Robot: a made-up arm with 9 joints. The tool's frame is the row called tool.
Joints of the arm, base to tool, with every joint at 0 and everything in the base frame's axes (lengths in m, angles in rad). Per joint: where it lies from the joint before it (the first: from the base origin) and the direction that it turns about. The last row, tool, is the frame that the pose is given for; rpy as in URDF.
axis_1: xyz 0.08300 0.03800 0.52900 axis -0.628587 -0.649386 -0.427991
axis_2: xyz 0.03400 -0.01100 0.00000 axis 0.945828 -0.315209 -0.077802
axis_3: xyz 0.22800 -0.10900 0.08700 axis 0 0 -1
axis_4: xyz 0.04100 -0.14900 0.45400 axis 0 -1 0
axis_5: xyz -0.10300 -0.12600 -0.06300 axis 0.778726 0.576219 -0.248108
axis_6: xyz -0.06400 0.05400 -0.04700 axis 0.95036 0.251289 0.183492
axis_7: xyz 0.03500 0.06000 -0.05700 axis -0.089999 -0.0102 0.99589
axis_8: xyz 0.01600 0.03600 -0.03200 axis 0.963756 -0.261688 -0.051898
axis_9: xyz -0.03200 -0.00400 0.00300 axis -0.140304 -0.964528 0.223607
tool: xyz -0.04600 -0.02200 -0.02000 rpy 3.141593 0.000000 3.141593
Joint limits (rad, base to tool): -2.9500..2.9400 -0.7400..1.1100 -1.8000..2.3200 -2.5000..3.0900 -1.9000..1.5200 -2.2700..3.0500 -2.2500..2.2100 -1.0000..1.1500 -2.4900..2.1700
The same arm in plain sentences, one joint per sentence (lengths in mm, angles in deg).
The arm has nine revolute joints in a row. What follows holds with every joint at zero, and every direction is one of the base frame's.
The first joint is mounted 83 mm along +x and 38 mm along +y and 529 mm along +z from the base frame's origin and rotates about the direction (-0.628587, -0.649386, -0.427991), from -169.02 to 168.45 deg.
The second joint is mounted 34 mm along +x and 11 mm along -y from the first joint and rotates about the direction (0.945828, -0.315209, -0.077802), from -42.4 to 63.6 deg.
The third joint is mounted 228 mm along +x and 109 mm along -y and 87 mm along +z from the second joint and rotates about -z, from -103.13 to 132.93 deg.
The fourth joint is mounted 41 mm along +x and 149 mm along -y and 454 mm along +z from the third joint and rotates about -y, from -143.24 to 177.04 deg.
The fifth joint is mounted 103 mm along -x and 126 mm along -y and 63 mm along -z from the fourth joint and rotates about the direction (0.778726, 0.576219, -0.248108), from -108.86 to 87.09 deg.
The sixth joint is mounted 64 mm along -x and 54 mm along +y and 47 mm along -z from the fifth joint and rotates about the direction (0.95036, 0.251289, 0.183492), from -130.06 to 174.75 deg.
The seventh joint is mounted 35 mm along +x and 60 mm along +y and 57 mm along -z from the sixth joint and rotates about the direction (-0.089999, -0.0102, 0.99589), from -128.92 to 126.62 deg.
The eighth joint is mounted 16 mm along +x and 36 mm along +y and 32 mm along -z from the seventh joint and rotates about the direction (0.963756, -0.261688, -0.051898), from -57.3 to 65.89 deg.
The ninth joint is mounted 32 mm along -x and 4 mm along -y and 3 mm along +z from the eighth joint and rotates about the direction (-0.140304, -0.964528, 0.223607), from -142.67 to 124.33 deg.
The tool frame, which is the frame that the pose is given for, is mounted 46 mm along -x and 22 mm along -y and 20 mm along -z from the ninth joint; its axes are the base frame's turned by roll -180, pitch 0 and yaw -180 deg (as in URDF: about the fixed x, then y, then z).

